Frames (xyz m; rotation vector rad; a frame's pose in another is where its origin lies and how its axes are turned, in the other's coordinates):
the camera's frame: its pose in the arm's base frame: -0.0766 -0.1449 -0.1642 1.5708 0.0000 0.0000
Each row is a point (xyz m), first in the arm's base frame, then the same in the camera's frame.
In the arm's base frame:
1: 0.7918 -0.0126 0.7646
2: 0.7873 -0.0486 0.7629
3: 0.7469 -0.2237 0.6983
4: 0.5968 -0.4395 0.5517
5: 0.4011 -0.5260 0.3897
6: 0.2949 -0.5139 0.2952
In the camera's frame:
1: 0.8684 0.9288 -0.1323
2: 0.8639 0.9271 -0.0963
3: 0.8235 0.8625 0.0788
4: 0.6734 0.7159 0.2946
5: 0.4777 0.5539 0.3811
6: 0.3715 0.4594 0.3690

